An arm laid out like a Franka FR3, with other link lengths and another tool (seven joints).
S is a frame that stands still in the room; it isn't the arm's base.
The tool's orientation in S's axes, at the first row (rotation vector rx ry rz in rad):
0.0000 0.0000 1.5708
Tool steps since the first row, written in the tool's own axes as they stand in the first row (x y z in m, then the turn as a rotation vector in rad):
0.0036 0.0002 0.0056 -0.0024 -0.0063 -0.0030
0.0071 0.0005 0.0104 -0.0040 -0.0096 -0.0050
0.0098 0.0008 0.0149 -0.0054 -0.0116 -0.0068
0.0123 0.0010 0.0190 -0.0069 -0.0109 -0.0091
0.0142 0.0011 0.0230 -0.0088 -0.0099 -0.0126
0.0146 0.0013 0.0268 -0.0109 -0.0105 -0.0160
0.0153 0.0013 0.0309 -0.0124 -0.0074 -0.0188
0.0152 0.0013 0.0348 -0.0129 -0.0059 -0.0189
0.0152 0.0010 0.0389 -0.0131 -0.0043 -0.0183
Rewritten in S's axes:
-0.0002 0.0036 0.0056 0.0063 -0.0024 -0.0030
-0.0005 0.0071 0.0104 0.0096 -0.0040 -0.0050
-0.0008 0.0098 0.0149 0.0116 -0.0054 -0.0068
-0.0010 0.0123 0.0190 0.0109 -0.0069 -0.0091
-0.0011 0.0142 0.0230 0.0099 -0.0088 -0.0126
-0.0013 0.0146 0.0268 0.0105 -0.0109 -0.0160
-0.0013 0.0153 0.0309 0.0074 -0.0124 -0.0188
-0.0013 0.0152 0.0348 0.0059 -0.0129 -0.0189
-0.0010 0.0152 0.0389 0.0043 -0.0131 -0.0183

